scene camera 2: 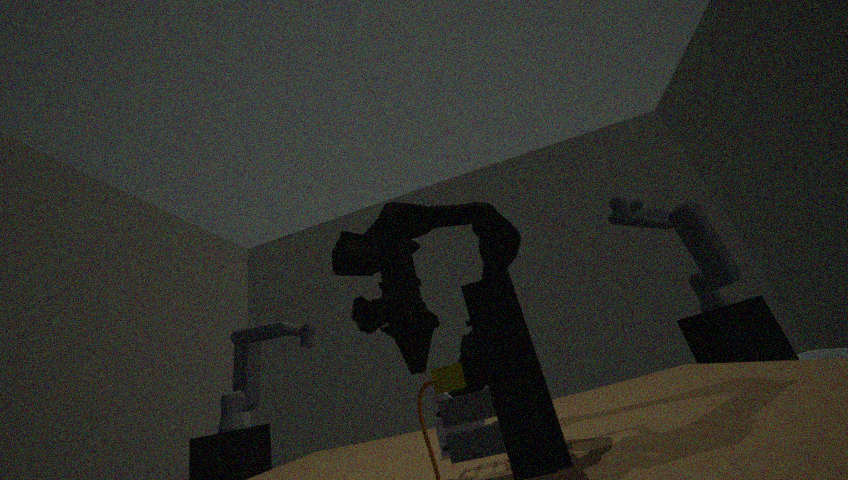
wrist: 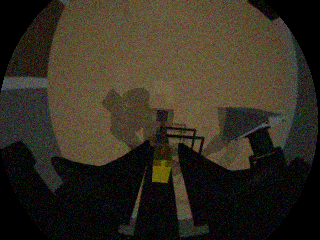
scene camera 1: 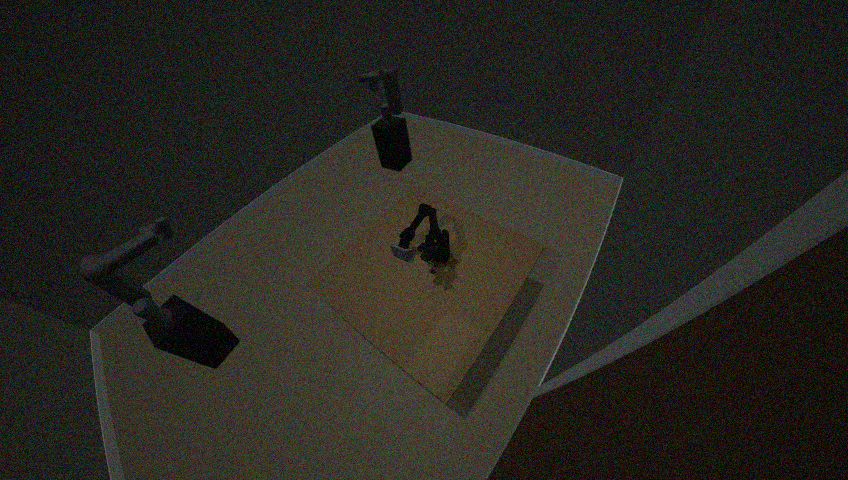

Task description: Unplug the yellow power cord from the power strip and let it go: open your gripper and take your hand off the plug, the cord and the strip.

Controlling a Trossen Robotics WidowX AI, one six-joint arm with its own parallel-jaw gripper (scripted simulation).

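Observation:
Looking through scene camera 2, I can see my gripper [scene camera 2: 418, 373]. The wrist view gives me my gripper too [wrist: 164, 145].

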